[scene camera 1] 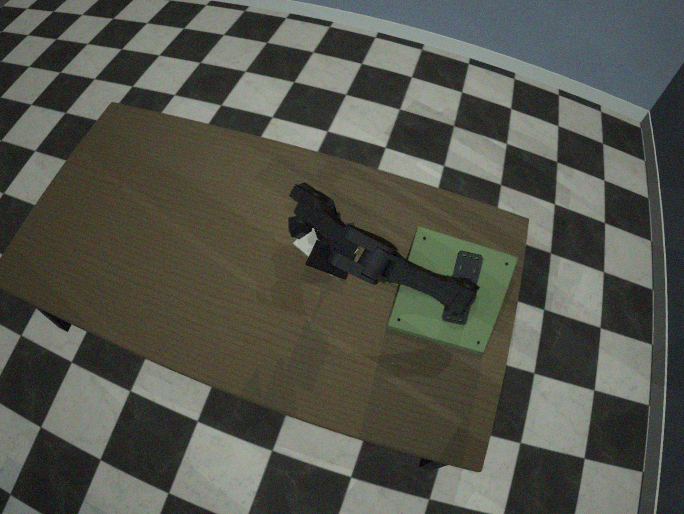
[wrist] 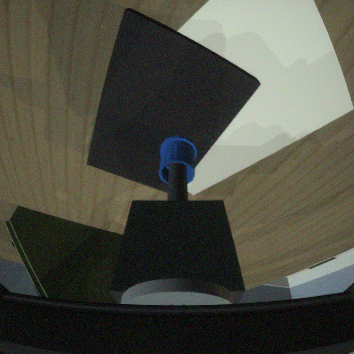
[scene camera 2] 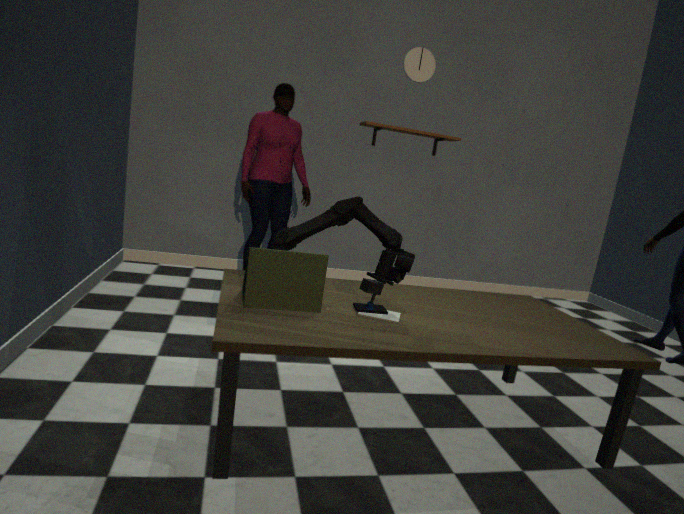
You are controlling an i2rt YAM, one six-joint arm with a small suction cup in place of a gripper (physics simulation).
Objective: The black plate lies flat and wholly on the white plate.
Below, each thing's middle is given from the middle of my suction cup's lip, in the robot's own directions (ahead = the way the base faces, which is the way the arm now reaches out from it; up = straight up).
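Labels:
From my suction cup, the black plate [wrist: 159, 83] is 1 cm below, 1 cm ahead and 2 cm to the left. The white plate [wrist: 292, 57], I see, is 2 cm below my suction cup, 4 cm ahead of it and 2 cm to the right of it.

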